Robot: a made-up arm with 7 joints. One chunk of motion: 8 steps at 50 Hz.
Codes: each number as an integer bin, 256 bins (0 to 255) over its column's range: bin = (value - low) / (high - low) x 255, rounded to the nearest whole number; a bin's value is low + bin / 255 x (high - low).
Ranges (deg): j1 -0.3..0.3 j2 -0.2..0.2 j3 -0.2..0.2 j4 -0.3..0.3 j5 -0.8..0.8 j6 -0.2..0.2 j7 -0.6..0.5
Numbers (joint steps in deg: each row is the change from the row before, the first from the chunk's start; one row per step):
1: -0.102 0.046 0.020 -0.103 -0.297 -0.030 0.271
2: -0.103 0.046 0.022 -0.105 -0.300 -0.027 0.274
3: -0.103 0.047 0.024 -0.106 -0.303 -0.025 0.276
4: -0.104 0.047 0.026 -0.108 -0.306 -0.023 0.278
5: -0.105 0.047 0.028 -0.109 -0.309 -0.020 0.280
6: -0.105 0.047 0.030 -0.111 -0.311 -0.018 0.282
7: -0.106 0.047 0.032 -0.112 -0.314 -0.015 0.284
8: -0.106 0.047 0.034 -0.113 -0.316 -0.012 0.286
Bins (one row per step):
1: 84 157 140 84 80 108 202
2: 84 157 142 83 80 110 203
3: 84 157 143 82 79 112 203
4: 83 157 144 82 79 113 204
5: 83 157 145 81 78 115 204
6: 83 157 147 80 78 116 204
7: 82 157 148 80 77 118 205
8: 82 157 149 79 77 120 205

